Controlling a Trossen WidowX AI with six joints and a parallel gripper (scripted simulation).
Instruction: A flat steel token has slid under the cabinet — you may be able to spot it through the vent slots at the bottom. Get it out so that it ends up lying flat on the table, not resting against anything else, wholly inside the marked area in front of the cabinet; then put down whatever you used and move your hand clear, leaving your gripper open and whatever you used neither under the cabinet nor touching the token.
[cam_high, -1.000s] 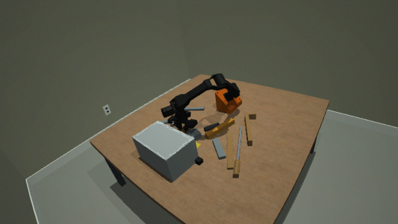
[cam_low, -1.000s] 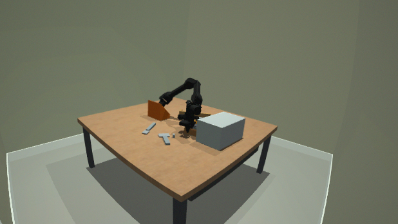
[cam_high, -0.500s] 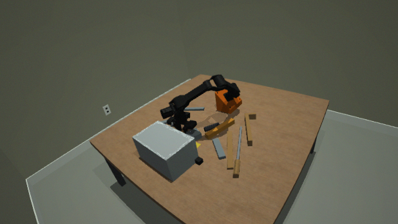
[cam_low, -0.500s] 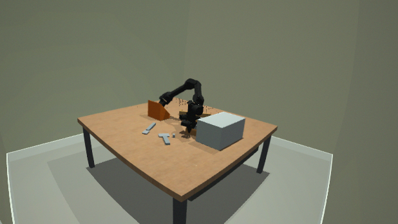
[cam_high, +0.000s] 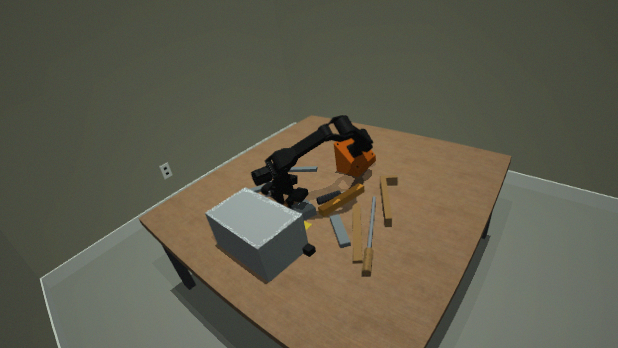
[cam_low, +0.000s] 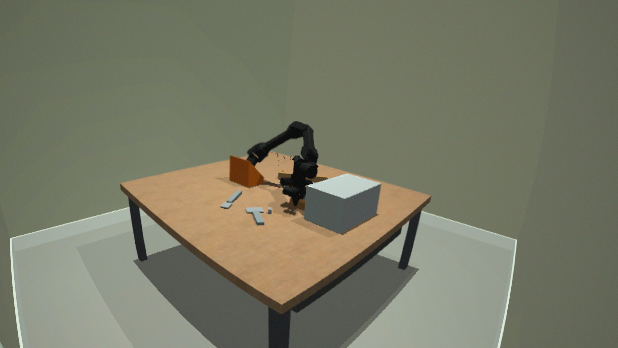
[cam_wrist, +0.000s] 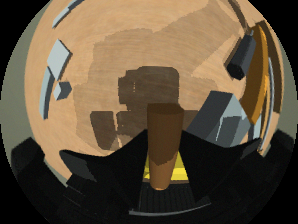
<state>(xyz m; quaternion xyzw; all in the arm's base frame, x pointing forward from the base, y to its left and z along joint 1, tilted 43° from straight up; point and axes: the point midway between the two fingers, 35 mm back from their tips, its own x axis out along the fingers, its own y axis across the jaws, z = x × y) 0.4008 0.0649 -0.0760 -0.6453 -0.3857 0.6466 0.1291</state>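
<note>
My gripper tip is 70 mm to the right of the grey block, 30 mm past it and 10 mm below it. Also, from my gripper tip: wooden stick: 300 mm to the left, 70 mm behind; orange bar: 170 mm behind, 140 mm to the left, 10 mm above; grey t-piece: 220 mm to the right, 20 mm behind.
</note>
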